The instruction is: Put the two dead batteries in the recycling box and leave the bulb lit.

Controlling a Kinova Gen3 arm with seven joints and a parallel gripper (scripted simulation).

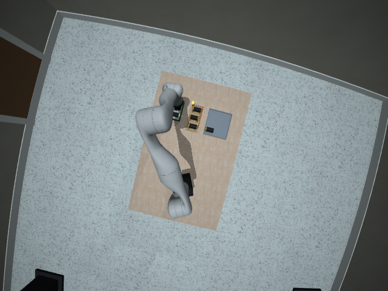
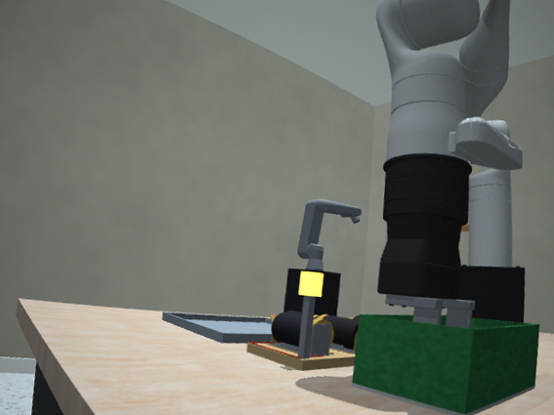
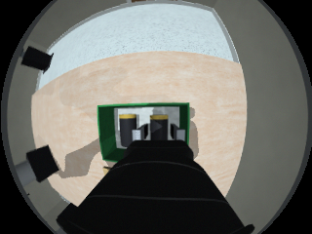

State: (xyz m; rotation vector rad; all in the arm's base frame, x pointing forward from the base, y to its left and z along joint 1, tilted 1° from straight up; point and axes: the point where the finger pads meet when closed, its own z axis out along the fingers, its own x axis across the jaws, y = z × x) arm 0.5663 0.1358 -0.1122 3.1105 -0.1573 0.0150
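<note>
The green recycling box is 30 mm behind my hand and 10 mm below it. The rest, counted from my hand: grey tray (330 mm to the right, 80 mm behind, 30 mm below).
</note>
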